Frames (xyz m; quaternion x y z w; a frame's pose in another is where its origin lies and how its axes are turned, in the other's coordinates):
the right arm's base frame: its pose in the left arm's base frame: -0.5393 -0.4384 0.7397 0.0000 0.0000 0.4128 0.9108
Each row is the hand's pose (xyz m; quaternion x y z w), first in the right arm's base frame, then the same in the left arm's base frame.
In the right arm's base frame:
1: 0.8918 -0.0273 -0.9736 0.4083 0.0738 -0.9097 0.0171
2: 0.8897 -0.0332 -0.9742 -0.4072 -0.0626 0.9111 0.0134
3: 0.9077 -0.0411 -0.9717 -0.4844 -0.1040 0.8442 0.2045
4: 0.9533 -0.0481 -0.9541 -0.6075 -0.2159 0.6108 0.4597
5: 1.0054 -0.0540 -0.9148 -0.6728 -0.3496 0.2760 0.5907
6: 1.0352 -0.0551 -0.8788 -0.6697 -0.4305 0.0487 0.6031
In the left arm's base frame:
1: 0.0691 0.2142 -0.2339 0.3414 0.2358 -0.8215 0.3911
2: 0.0721 0.2088 -0.2345 0.3450 0.2251 -0.8354 0.3639
3: 0.0899 0.2171 -0.2320 0.3983 0.2947 -0.8534 0.1622
4: 0.1253 0.2468 -0.2144 -0.4642 -0.4474 0.7461 0.1666
5: 0.1640 0.2821 -0.1751 -0.4685 -0.5962 0.4952 0.4241
6: 0.1845 0.3037 -0.1391 -0.4323 -0.6686 0.2933 0.5292

